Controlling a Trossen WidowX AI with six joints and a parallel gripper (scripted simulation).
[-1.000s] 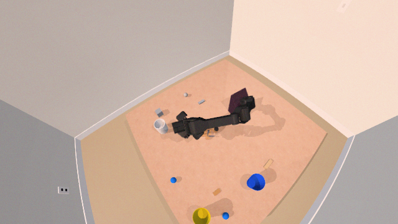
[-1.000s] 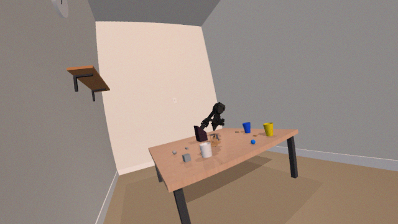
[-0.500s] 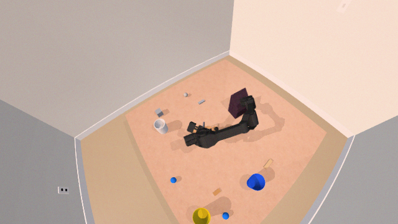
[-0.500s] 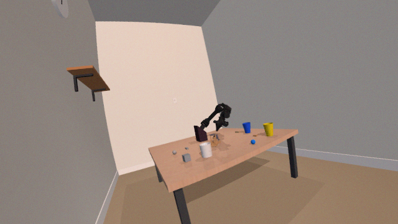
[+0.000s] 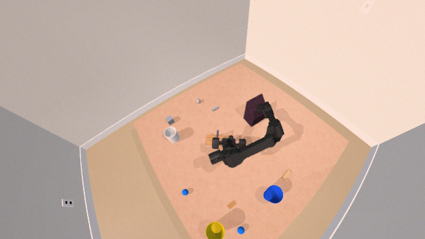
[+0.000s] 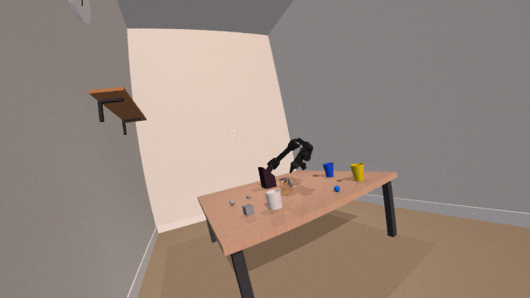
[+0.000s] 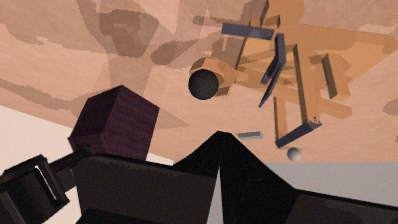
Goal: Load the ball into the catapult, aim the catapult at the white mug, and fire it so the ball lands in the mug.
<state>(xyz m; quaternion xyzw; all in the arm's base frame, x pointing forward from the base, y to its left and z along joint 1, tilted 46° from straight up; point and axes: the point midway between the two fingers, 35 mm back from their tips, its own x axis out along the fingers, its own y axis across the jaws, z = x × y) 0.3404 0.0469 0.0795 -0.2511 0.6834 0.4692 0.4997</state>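
Now: gripper tip 70 mm above the black ball, 40 mm past it and 30 mm to the left of it. From my gripper tip the other things lie so: grey bar: 340 mm to the right, 130 mm below, 100 mm behind; blue cup: 410 mm to the left, 100 mm below, 30 mm behind; catapult: 80 mm below, 50 mm to the right, 20 mm ahead.
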